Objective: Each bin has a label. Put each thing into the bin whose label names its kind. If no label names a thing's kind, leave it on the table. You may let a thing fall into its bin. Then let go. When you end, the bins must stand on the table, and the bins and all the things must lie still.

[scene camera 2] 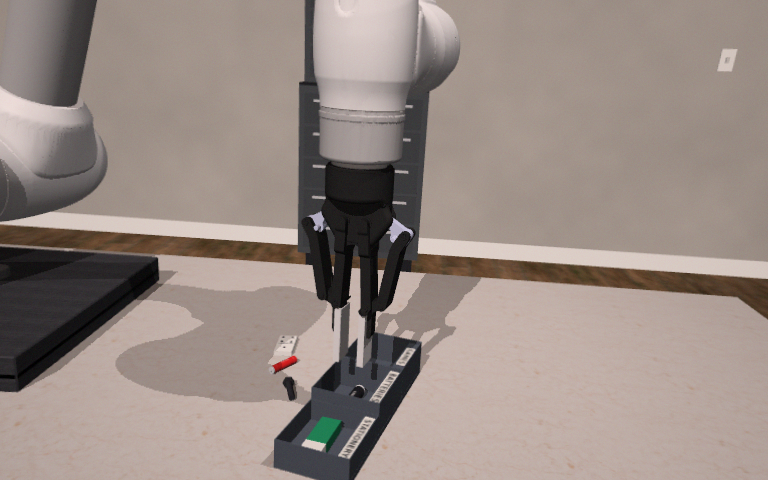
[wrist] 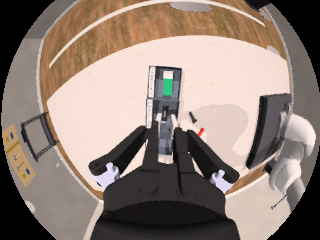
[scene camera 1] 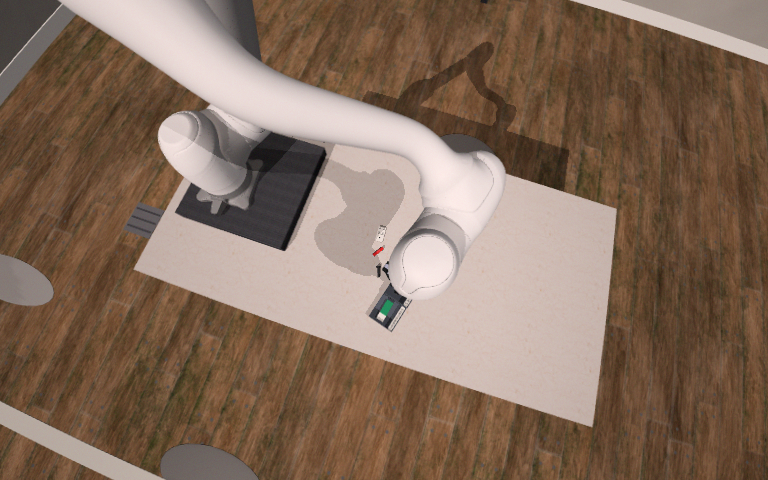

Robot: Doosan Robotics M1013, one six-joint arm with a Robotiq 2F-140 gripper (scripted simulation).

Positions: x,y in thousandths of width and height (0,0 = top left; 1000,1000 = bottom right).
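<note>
There is my gripper (scene camera 2: 459,749), and the wrist view lets me see the gripper (wrist: 517,498) as well.
</note>
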